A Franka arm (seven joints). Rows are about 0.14 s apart.
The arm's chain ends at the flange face. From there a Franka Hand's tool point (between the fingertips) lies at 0.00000 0.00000 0.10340 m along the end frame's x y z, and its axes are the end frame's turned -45 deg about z.
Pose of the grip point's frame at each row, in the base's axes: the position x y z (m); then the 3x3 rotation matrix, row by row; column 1 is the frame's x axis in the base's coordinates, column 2 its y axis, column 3 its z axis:
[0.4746 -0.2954 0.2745], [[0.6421 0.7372 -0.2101], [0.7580 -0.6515 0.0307], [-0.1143 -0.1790 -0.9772]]
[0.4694 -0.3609 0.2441], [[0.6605 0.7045 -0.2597], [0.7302 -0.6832 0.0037], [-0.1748 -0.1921 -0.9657]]
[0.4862 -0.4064 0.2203], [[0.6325 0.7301 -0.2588], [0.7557 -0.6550 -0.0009], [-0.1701 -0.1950 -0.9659]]
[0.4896 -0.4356 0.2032], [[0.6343 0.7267 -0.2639], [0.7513 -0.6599 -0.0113], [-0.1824 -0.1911 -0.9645]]
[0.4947 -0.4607 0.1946], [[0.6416 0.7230 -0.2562], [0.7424 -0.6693 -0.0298], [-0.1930 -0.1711 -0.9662]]
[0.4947 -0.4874 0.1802], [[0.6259 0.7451 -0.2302], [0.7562 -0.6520 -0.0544], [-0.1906 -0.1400 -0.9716]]
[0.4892 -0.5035 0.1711], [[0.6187 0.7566 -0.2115], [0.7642 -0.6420 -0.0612], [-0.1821 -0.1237 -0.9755]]
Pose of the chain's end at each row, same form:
[0.4963 -0.2986 0.3755], [[0.9753 0.0672 -0.2101], [0.0753 -0.9967 0.0307], [-0.2074 -0.0457 -0.9772]]
[0.4963 -0.3613 0.3440], [[0.9652 0.0311 -0.2597], [0.0332 -0.9994 0.0037], [-0.2594 -0.0122 -0.9657]]
[0.5130 -0.4063 0.3202], [[0.9635 0.0690 -0.2588], [0.0712 -0.9975 -0.0009], [-0.2582 -0.0176 -0.9659]]
[0.5169 -0.4344 0.3029], [[0.9624 0.0653 -0.2639], [0.0646 -0.9979 -0.0113], [-0.2641 -0.0062 -0.9645]]
[0.5212 -0.4576 0.2945], [[0.9649 0.0576 -0.2562], [0.0517 -0.9982 -0.0298], [-0.2575 0.0155 -0.9662]]
[0.5185 -0.4818 0.2807], [[0.9694 0.0843 -0.2302], [0.0737 -0.9957 -0.0544], [-0.2338 0.0358 -0.9716]]
[0.5111 -0.4972 0.2720], [[0.9725 0.0975 -0.2115], [0.0864 -0.9943 -0.0612], [-0.2162 0.0413 -0.9755]]

